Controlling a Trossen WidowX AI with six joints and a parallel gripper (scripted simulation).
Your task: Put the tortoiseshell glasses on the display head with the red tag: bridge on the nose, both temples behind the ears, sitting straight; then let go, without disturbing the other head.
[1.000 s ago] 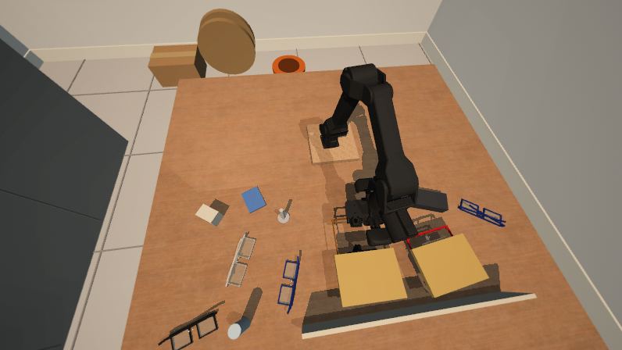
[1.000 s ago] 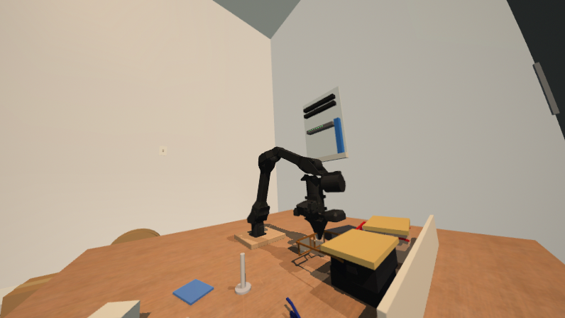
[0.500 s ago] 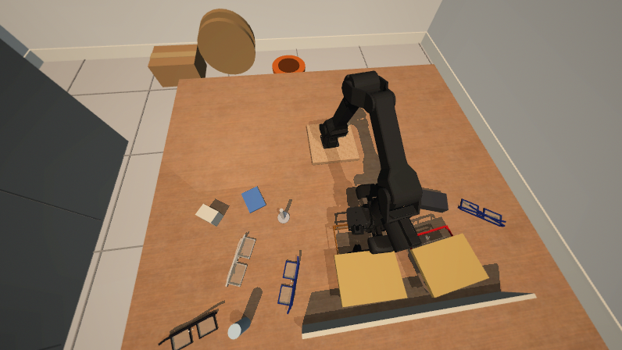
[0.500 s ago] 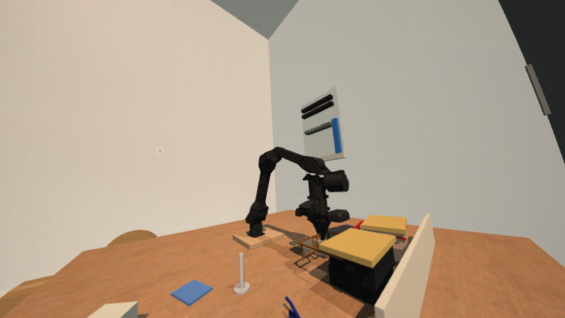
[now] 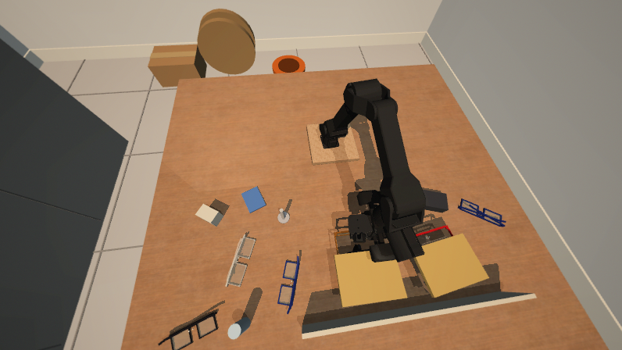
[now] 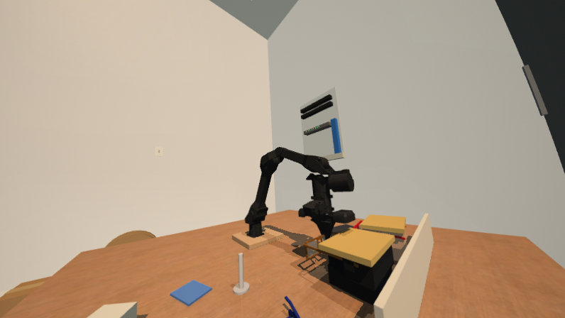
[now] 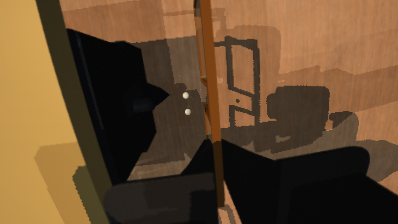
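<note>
Now: the display head 9 cm ahead of my gripper tip, 4 cm to the right of it and 1 cm below it. The rest, counted from my gripper tip: long panel (23 cm ahead, 6 cm to the left, 1 cm below); black box (7 cm behind, 24 cm to the left, 5 cm below); peg stand (11 cm behind, 24 cm to the right, 4 cm below).
</note>
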